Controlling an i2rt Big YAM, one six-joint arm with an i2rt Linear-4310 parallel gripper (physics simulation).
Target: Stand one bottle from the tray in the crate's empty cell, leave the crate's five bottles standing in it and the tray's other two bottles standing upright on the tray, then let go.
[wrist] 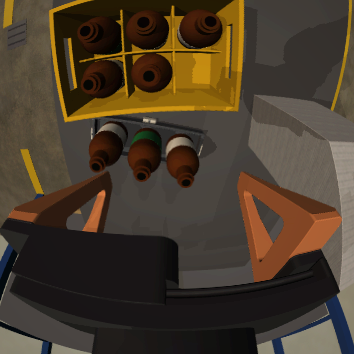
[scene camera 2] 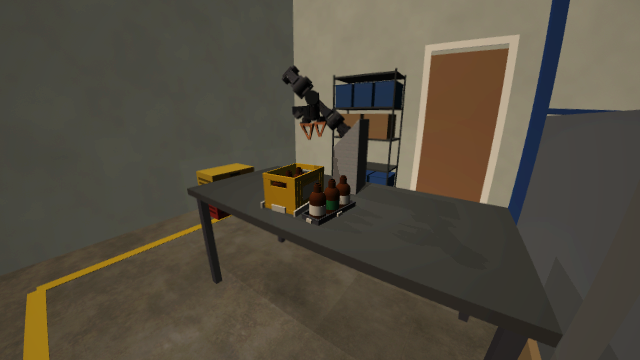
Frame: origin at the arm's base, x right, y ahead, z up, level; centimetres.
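Where they show: gripper, fingertip midpoint: [wrist: 174,178] [scene camera 2: 314,138]; arm's base at its link origin: [scene camera 2: 349,136].
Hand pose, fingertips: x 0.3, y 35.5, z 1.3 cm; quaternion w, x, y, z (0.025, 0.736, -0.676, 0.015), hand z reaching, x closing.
Each offset is from my fingertips to the top centre of the thing. "spot": to the spot under its first point. Level surfaces: height alone.
The yellow crate @(dz -15.9, dx +9.2, dy +4.1 cm) [scene camera 2: 280,197] [wrist: 150,108] stands on the table. In the wrist view five brown bottles stand in its cells, and the lower right cell @(spot: dz -32.6, dx +5.6, dy -7.2 cm) [wrist: 200,72] is empty. Beside the crate, the dark tray @(dz -30.9, dx -12.3, dy +4.4 cm) [scene camera 2: 327,217] [wrist: 172,128] holds three upright brown bottles in a row: a white-labelled one @(dz -17.4, dx -10.9, dy +12.8 cm) [scene camera 2: 317,202] [wrist: 106,145], a green-labelled one @(dz -17.4, dx -12.7, dy +4.2 cm) [scene camera 2: 332,196] [wrist: 144,150] in the middle, and another white-labelled one @(dz -17.4, dx -13.8, dy -4.4 cm) [scene camera 2: 343,191] [wrist: 182,155]. My gripper [scene camera 2: 314,137] [wrist: 174,178] is open and empty, high above the table, with its fingers pointing down.
A tall grey block [scene camera 2: 347,157] [wrist: 295,125] stands on the table @(dz -33.4 cm) [scene camera 2: 400,220] at the arm's base, near the tray's right end in the wrist view. Pale strips lie along the crate's foot. A shelf unit [scene camera 2: 368,76] and a door [scene camera 2: 462,120] are behind the table.
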